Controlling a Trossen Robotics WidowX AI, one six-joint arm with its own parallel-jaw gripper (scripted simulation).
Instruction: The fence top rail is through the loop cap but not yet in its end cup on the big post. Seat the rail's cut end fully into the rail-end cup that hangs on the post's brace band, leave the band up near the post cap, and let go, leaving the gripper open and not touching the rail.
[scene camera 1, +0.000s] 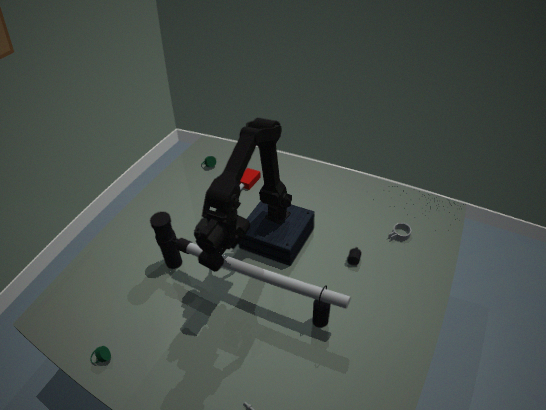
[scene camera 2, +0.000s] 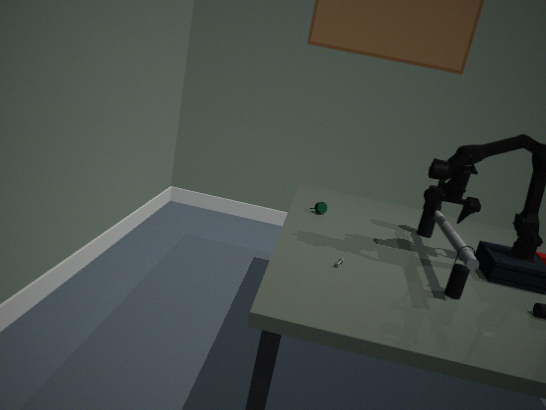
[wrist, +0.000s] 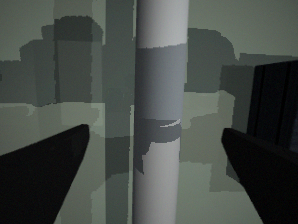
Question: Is my gripper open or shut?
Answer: Open.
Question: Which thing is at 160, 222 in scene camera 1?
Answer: A black post.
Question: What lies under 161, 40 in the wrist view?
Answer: A grey top rail.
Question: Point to a grey top rail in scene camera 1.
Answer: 284, 282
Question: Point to my gripper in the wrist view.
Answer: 157, 132
